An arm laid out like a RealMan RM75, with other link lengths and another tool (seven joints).
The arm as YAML. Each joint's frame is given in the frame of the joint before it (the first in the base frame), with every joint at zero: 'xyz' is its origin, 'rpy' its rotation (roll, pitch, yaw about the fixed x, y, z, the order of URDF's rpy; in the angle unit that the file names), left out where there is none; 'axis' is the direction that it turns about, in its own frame. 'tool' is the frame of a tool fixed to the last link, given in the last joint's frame.
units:
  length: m
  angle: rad
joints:
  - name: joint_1
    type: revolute
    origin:
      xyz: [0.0, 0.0, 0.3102]
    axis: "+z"
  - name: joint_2
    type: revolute
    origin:
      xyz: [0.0, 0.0, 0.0]
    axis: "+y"
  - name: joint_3
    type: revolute
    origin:
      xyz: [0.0, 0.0, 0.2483]
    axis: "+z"
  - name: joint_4
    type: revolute
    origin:
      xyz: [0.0, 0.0, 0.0]
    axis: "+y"
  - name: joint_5
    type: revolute
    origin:
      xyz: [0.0, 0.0, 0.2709]
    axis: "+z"
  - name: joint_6
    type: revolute
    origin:
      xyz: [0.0, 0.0, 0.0]
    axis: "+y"
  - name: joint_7
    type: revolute
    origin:
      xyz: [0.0, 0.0, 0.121]
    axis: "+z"
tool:
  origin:
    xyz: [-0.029, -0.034, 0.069]
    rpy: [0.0, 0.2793, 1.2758]
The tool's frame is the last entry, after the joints.
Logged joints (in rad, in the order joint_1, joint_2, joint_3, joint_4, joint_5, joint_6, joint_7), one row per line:
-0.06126 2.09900 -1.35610 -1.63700 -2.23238 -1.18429 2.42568
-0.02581 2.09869 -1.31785 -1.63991 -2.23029 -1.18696 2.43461
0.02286 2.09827 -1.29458 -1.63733 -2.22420 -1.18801 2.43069
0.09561 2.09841 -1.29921 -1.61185 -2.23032 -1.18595 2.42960
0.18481 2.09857 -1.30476 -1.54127 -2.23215 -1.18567 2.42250
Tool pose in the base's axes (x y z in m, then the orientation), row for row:
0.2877 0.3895 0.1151 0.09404 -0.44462 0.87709 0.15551
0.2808 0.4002 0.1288 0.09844 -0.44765 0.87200 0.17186
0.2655 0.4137 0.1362 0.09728 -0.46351 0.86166 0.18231
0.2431 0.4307 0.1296 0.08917 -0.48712 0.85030 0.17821
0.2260 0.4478 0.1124 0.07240 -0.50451 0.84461 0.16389
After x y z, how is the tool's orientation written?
As a quaternion, w x y z.
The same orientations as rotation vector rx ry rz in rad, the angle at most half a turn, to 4 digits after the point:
-1.3189 2.6018 0.4613
-1.3245 2.5800 0.5085
-1.3723 2.5512 0.5398
-1.4491 2.5295 0.5301
-1.5158 2.5377 0.4924

